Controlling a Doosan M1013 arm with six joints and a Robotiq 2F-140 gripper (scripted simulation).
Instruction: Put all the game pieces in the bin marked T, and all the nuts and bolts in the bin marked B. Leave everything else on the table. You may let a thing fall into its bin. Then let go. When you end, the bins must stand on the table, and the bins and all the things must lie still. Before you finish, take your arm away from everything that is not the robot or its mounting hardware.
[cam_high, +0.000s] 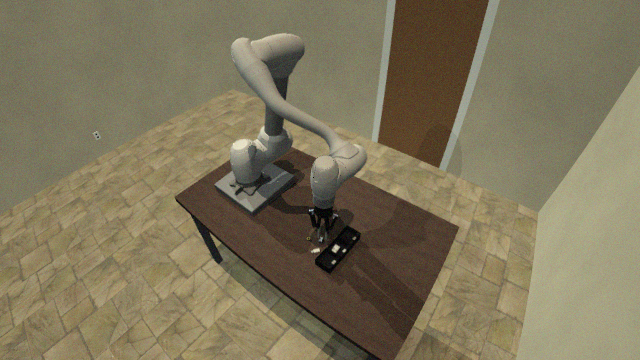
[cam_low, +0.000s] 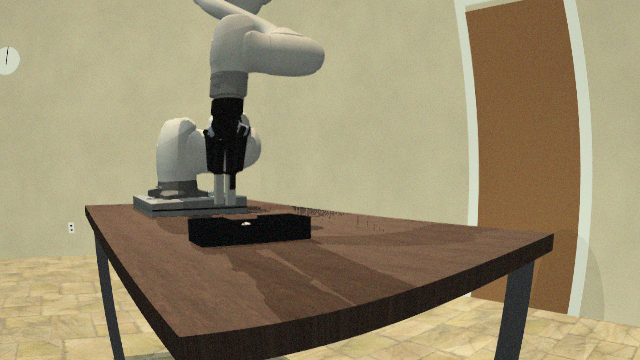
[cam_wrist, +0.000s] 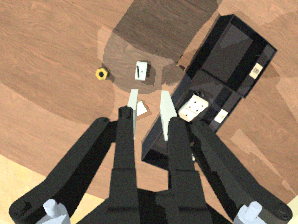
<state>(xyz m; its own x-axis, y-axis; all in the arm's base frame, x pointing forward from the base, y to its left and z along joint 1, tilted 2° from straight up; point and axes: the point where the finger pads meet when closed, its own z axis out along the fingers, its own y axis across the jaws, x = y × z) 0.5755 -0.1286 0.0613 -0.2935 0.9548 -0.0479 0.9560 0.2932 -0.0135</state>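
Right now my hand is 80 mm past the gold ring-shaped nut, 10 mm to the left of it and 100 mm above it. From my hand the other things lie so: white domino: 70 mm ahead, 10 mm to the right, 80 mm below; black bin: 90 mm ahead, 10 mm to the left, 80 mm below; dark piece: 80 mm ahead, 10 mm to the left, 90 mm below.
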